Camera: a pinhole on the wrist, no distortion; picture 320 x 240 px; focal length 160.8 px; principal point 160.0 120.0 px. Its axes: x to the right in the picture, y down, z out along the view. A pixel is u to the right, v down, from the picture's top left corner.
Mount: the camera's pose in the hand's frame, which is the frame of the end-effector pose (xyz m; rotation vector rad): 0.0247 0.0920 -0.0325 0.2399 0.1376 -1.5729
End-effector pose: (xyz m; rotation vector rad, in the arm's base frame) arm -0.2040 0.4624 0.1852 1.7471 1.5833 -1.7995
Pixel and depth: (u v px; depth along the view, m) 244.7 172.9 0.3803
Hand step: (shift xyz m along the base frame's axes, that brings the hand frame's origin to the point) -0.3617 -0.0750 -0.0694
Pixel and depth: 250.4 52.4 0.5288
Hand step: -0.4068 -0.2820 0.2581
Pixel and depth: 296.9 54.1 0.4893
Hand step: -0.4517 -0.1761 0.3131
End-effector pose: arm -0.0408 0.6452 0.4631 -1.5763 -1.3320 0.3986
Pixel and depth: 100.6 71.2 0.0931
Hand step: 0.0053 0.0317 -0.1181
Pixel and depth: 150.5 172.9 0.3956
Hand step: -0.2234 0.2848 -0.1375
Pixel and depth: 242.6 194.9 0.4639
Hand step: -0.3533 0.3331 0.1101
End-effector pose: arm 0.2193 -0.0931 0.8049 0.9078 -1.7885 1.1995
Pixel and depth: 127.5 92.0 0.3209
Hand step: -0.1091 -0.2437 -0.1488
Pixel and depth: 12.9 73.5 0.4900
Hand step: -0.4122 -0.3673 -0.4241
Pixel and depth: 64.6 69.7 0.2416
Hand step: -0.1735 -0.1572 -0.1835
